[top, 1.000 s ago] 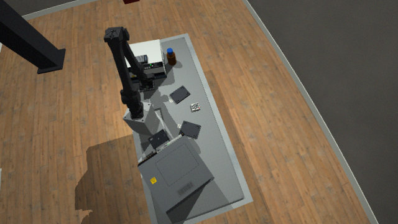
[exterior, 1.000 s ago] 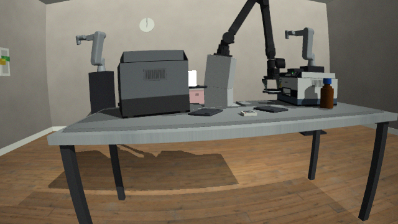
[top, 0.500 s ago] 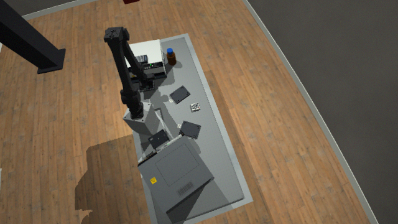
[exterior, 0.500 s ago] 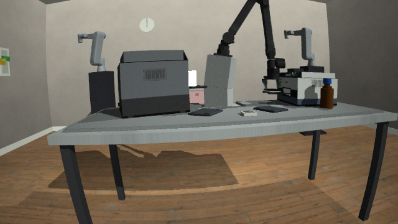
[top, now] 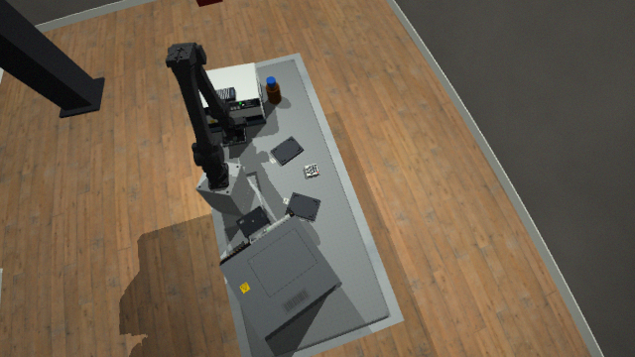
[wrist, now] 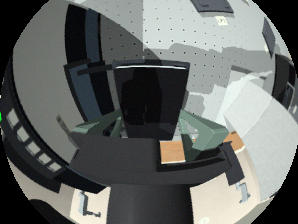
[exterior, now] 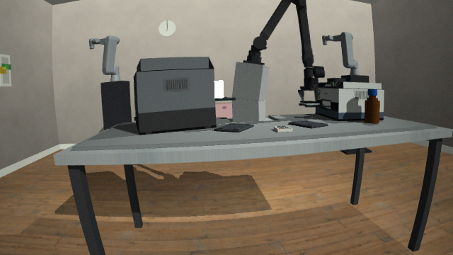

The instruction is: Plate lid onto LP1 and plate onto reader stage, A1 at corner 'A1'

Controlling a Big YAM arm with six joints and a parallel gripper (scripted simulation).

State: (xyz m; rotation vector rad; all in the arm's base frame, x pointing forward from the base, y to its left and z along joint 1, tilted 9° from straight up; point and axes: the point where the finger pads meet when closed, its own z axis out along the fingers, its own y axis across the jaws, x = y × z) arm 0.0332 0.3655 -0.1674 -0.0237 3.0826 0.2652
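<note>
Right now my hand is 10 mm above the lidded plate. Round my hand: brown capped bottle: 270 mm ahead, 290 mm to the left, 20 mm above.
</note>
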